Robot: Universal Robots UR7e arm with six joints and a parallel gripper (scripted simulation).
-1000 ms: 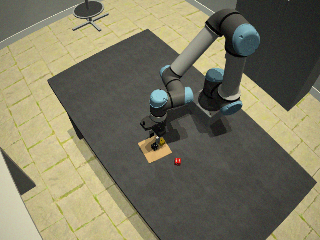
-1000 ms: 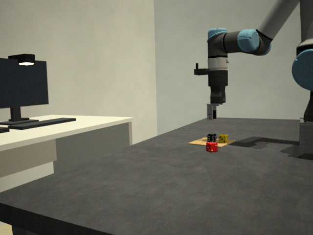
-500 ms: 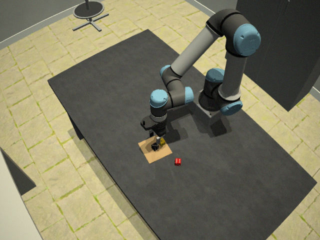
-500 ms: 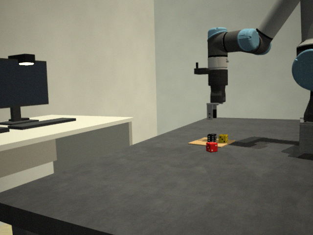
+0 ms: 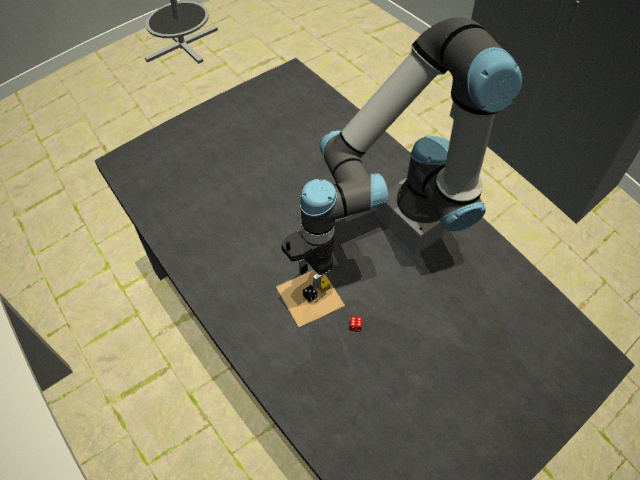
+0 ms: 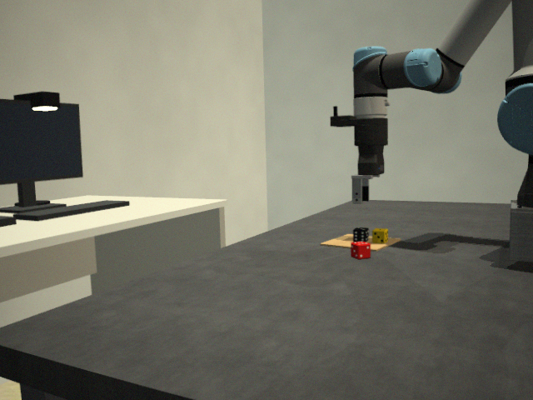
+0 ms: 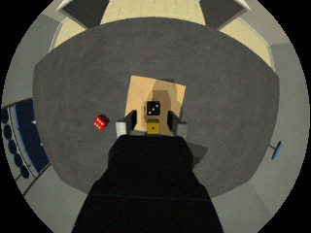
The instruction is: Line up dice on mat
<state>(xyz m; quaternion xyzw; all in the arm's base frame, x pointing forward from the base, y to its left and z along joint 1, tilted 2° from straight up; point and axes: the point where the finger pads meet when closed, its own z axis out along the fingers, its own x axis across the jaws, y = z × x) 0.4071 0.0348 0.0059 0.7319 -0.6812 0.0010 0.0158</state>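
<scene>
My hand is 140 mm to the right of the red die, 100 mm above it and 50 mm past it. Also, from my hand: tan mat: 110 mm below; then black die: 90 mm below; then yellow die: 90 mm below, 40 mm behind, 10 mm to the right.
</scene>
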